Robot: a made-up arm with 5 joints.
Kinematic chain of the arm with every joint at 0, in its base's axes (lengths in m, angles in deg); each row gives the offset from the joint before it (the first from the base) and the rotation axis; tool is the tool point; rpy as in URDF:
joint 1: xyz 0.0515 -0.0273 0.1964 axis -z
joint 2: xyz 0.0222 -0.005 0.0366 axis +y
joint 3: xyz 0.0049 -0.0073 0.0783 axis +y
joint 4: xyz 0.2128 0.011 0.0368 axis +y
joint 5: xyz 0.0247 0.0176 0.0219 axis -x
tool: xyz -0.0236 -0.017 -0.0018 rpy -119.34 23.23 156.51
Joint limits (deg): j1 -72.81..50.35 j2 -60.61..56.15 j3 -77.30..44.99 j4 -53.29..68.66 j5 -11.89..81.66
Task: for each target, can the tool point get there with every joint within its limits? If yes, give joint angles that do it. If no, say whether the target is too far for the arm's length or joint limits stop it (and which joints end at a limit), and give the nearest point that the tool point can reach.
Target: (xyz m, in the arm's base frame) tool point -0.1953 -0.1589 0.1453
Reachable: no: joint limits stop it (at a limit: joint 2, joint 3, joint 5) | nearest point -0.1555 -0.1377 0.3534 | short by 0.213 m
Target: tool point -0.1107 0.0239 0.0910
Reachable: no: joint limits stop it (at a limit: joint 1, joint 2, joint 3, joint 4, joint 5) | nearest point 0.0737 0.0854 0.0816 | short by 0.195 m
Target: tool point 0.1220 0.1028 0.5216
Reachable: yes | joints -60.96 0.22 -46.78 46.33 36.43
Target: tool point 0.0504 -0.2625 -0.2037
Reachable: no: too far | nearest point 0.1439 -0.1285 0.0254 | short by 0.281 m
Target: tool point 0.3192 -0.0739 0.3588
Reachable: yes | joints 11.11 0.50 1.76 53.21 58.44
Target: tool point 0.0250 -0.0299 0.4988
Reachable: yes | joints -5.06 -42.16 -31.53 -41.19 21.09
